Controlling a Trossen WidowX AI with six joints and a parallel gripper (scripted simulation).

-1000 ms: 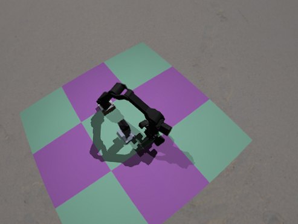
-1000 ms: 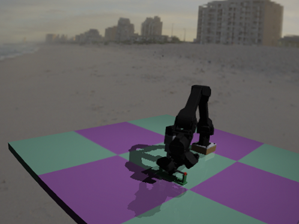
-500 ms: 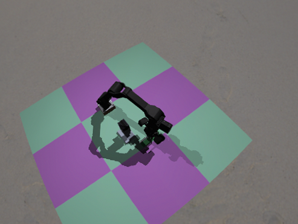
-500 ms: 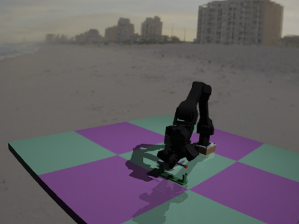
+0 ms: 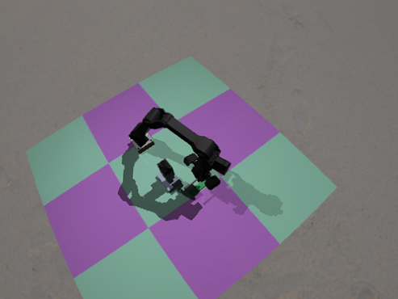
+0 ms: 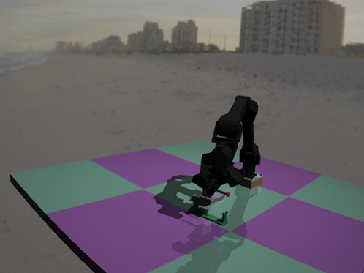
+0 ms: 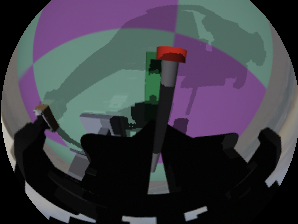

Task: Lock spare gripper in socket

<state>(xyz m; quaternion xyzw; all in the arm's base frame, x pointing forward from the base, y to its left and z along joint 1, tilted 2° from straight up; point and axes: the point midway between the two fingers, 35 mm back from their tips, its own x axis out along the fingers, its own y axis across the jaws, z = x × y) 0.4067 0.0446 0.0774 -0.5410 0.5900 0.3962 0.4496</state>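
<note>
Right now my gripper tip is 10 mm to the right of the green cradle and 50 mm above it. Also, from my gripper tip: spare gripper (120 mm behind, 80 mm to the right, 50 mm above); grey mount (130 mm behind, 80 mm to the right, 20 mm below).
</note>
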